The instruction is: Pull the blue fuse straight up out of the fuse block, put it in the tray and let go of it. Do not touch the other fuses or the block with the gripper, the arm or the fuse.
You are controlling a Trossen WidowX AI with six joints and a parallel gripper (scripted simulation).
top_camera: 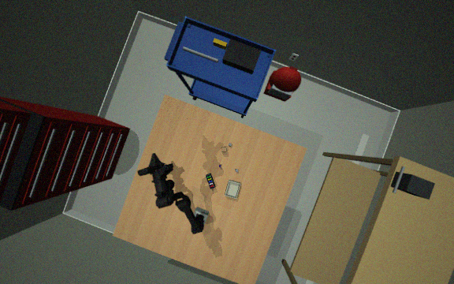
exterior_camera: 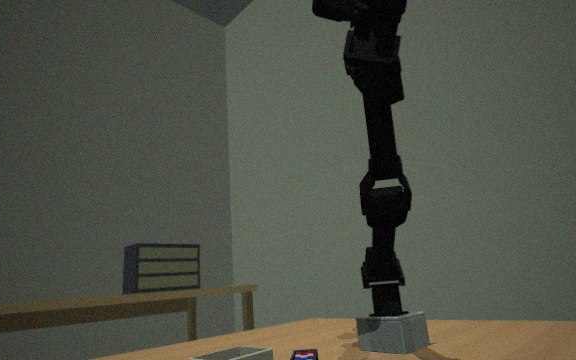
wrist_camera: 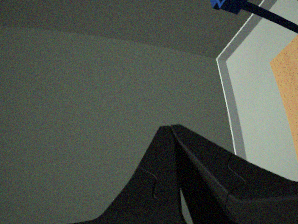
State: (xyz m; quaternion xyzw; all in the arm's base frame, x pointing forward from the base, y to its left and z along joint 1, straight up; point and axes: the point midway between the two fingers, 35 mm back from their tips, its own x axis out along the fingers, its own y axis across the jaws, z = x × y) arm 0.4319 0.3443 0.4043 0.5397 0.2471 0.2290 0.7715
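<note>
Now: the blue fuse 45 cm below my gripper tip, 33 cm to the right of it and 15 cm behind it.
</note>
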